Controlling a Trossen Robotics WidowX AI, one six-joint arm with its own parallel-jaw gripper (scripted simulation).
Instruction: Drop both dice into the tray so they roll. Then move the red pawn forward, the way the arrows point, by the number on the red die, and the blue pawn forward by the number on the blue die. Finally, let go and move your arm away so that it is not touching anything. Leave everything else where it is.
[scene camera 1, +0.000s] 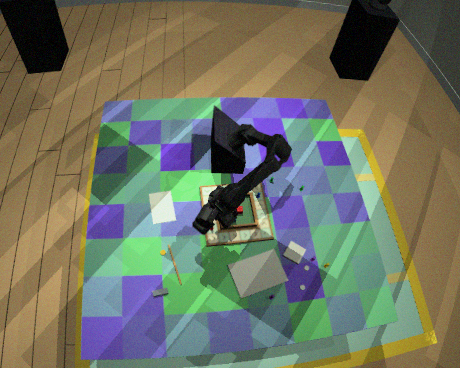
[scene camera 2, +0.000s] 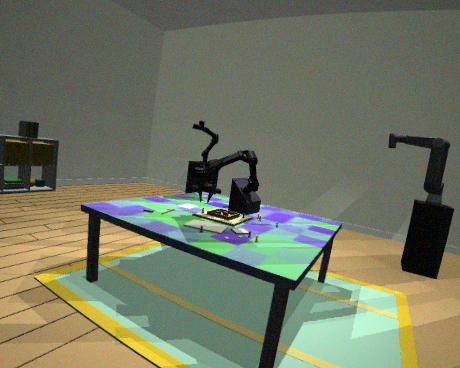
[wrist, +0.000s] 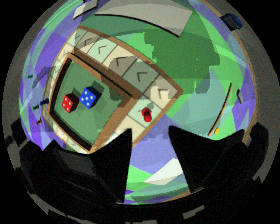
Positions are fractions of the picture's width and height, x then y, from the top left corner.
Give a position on a green tray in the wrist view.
0.31, 0.55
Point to my gripper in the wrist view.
0.54, 0.59
